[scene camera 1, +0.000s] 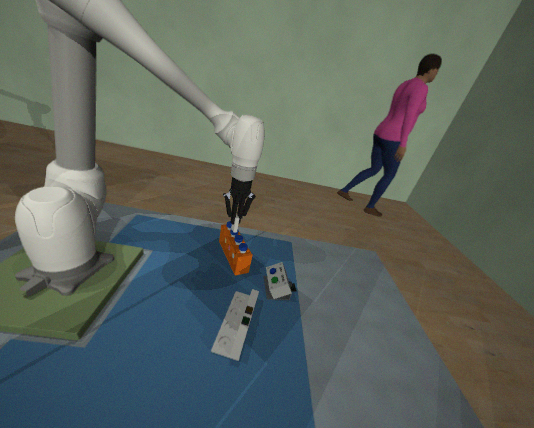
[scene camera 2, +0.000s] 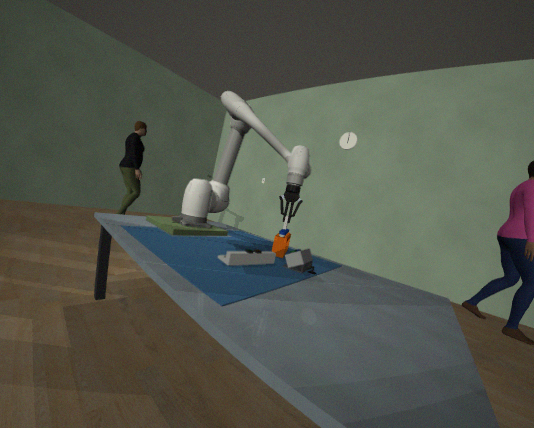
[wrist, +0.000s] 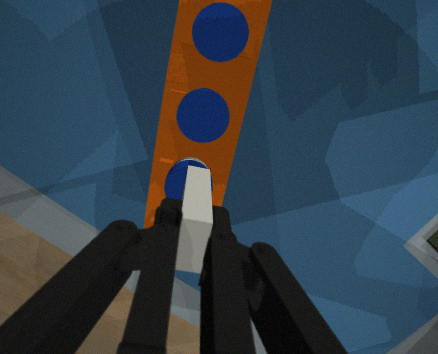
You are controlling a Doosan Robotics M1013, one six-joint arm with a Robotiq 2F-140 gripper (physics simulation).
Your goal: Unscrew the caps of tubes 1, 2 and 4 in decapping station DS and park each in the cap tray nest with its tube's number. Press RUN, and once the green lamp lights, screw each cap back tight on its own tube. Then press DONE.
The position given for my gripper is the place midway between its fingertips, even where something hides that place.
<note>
In view: my gripper (scene camera 1: 234,230).
My gripper also shows in the wrist view (wrist: 195,187).
</note>
